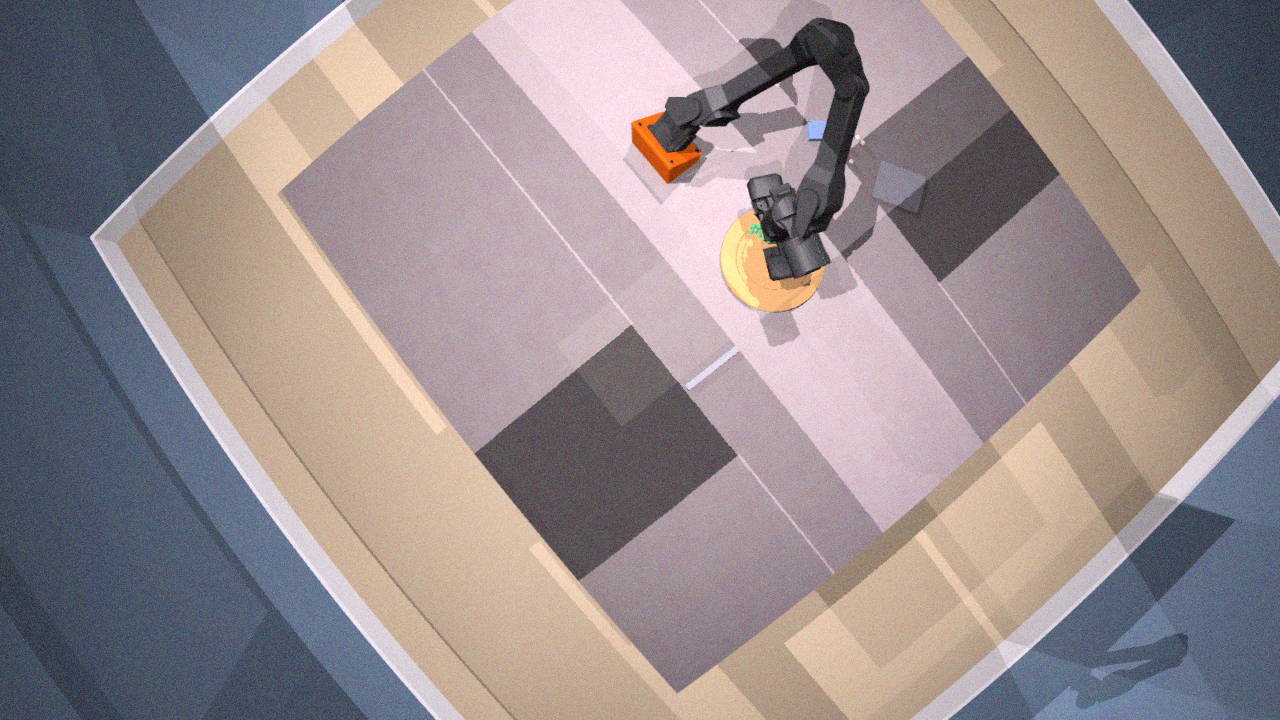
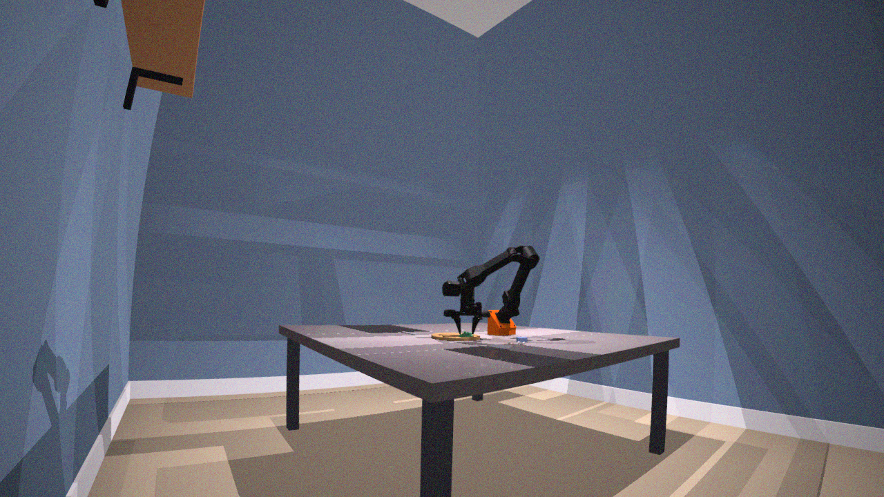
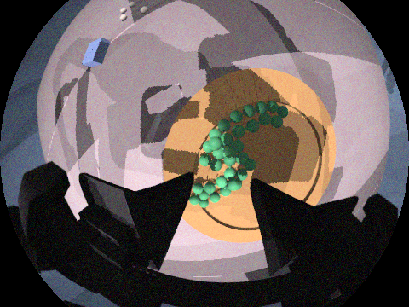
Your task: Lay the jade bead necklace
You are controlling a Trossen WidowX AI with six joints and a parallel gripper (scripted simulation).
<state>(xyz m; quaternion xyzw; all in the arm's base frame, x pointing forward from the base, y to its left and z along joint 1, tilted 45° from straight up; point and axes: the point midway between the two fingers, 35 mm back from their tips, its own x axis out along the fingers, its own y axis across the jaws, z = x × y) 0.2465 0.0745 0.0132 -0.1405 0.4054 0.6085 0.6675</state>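
My gripper tip is 4 cm short of the round tan bead board, 2 cm to the left of it and 1 cm above it. Round my gripper tip: white strip: 15 cm ahead, 23 cm to the right, 1 cm below; pale square sheet: 7 cm ahead, 29 cm to the left, 1 cm below; blue cube: 12 cm behind, 21 cm to the left, 1 cm below.
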